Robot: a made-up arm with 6 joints. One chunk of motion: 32 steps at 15 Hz.
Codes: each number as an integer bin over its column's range. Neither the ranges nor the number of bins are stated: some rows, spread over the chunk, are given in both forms.
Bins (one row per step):
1: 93 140 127 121 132 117
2: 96 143 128 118 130 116
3: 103 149 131 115 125 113
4: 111 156 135 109 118 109
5: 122 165 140 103 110 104
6: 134 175 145 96 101 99
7: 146 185 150 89 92 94
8: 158 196 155 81 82 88
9: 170 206 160 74 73 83
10: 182 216 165 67 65 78
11: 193 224 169 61 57 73
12: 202 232 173 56 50 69
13: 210 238 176 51 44 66
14: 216 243 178 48 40 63
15: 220 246 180 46 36 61
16: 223 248 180 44 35 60
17: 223 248 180 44 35 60
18: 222 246 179 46 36 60
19: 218 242 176 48 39 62
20: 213 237 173 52 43 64
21: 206 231 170 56 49 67
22: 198 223 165 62 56 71
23: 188 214 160 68 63 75
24: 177 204 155 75 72 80
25: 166 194 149 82 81 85
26: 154 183 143 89 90 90
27: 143 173 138 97 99 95
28: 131 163 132 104 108 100
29: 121 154 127 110 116 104
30: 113 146 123 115 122 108
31: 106 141 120 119 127 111
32: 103 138 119 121 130 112
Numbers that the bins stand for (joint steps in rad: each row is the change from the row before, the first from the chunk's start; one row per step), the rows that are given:
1: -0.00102 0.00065 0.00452 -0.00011 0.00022 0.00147
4: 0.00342 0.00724 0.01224 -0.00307 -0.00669 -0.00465
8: 0.01504 0.02371 0.03153 -0.00999 -0.02448 -0.02071
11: 0.02368 0.03524 0.04504 -0.01493 -0.03684 -0.03218
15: 0.03035 0.04429 0.05565 -0.01864 -0.04721 -0.04135
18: 0.03085 0.04429 0.05468 -0.01864 -0.04721 -0.04212
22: 0.02492 0.03482 0.04118 -0.01468 -0.03733 -0.03371
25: 0.01701 0.02288 0.02574 -0.00974 -0.02498 -0.02300
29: 0.00589 0.00641 0.00452 -0.00282 -0.00768 -0.00847
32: 0.00145 -0.00018 -0.00320 -0.00011 -0.00076 -0.00235
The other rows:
2: -0.00028 0.00188 0.00548 -0.00085 -0.00076 0.00071
3: 0.00145 0.00435 0.00838 -0.00159 -0.00324 -0.00159
5: 0.00614 0.01094 0.01706 -0.00455 -0.01065 -0.00847
6: 0.00911 0.01506 0.02188 -0.00628 -0.01509 -0.01229
7: 0.01207 0.01918 0.02671 -0.00801 -0.01954 -0.01612
9: 0.01800 0.02782 0.03635 -0.01172 -0.02893 -0.02453
10: 0.02096 0.03194 0.04118 -0.01345 -0.03288 -0.02835
12: 0.02591 0.03853 0.04889 -0.01616 -0.04029 -0.03524
13: 0.02788 0.04100 0.05179 -0.01740 -0.04326 -0.03753
14: 0.02936 0.04306 0.05372 -0.01814 -0.04524 -0.03982
16: 0.03109 0.04512 0.05565 -0.01913 -0.04771 -0.04212
17: 0.03109 0.04512 0.05565 -0.01913 -0.04771 -0.04212
19: 0.02986 0.04265 0.05179 -0.01814 -0.04573 -0.04059
20: 0.02862 0.04059 0.04889 -0.01715 -0.04375 -0.03906
21: 0.02689 0.03812 0.04600 -0.01616 -0.04079 -0.03676
23: 0.02245 0.03112 0.03635 -0.01320 -0.03387 -0.03065
24: 0.01973 0.02700 0.03153 -0.01147 -0.02942 -0.02682
26: 0.01405 0.01835 0.01995 -0.00801 -0.02053 -0.01918
27: 0.01133 0.01424 0.01513 -0.00604 -0.01608 -0.01535
28: 0.00836 0.01012 0.00934 -0.00431 -0.01164 -0.01153
30: 0.00392 0.00312 0.00066 -0.00159 -0.00472 -0.00541
31: 0.00219 0.00106 -0.00224 -0.00060 -0.00225 -0.00312

